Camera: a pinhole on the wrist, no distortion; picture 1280 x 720 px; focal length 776.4 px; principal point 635.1 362.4 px. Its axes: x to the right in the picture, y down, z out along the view. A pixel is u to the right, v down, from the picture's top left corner.
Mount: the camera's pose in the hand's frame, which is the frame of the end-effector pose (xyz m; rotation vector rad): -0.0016 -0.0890 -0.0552 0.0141 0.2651 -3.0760
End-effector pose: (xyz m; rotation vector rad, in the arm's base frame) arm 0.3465 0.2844 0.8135 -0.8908 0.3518 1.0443
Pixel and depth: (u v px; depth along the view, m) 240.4 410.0 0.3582
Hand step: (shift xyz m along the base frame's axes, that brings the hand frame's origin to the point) 0.1838 0.3040 0.1428
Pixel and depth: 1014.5 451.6 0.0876
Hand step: 0.0742 -0.0278 0.1000
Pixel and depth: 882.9 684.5 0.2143
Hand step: 0.1338 0.0247 0.2289
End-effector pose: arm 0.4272 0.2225 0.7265 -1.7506 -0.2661 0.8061
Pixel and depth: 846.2 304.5 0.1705
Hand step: -0.0858 0.0964 0.1027
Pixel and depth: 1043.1 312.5 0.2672
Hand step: -0.2123 0.1218 0.1421
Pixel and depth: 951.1 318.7 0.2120
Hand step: -0.1388 0.1082 0.1219
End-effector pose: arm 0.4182 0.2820 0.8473 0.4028 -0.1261 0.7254
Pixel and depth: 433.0 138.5 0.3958
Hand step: 0.1047 -0.1109 0.3368
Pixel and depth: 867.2 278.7 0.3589
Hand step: 0.0029 -0.2709 0.2129
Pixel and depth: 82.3 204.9 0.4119
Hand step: 0.2628 -0.0130 0.3896
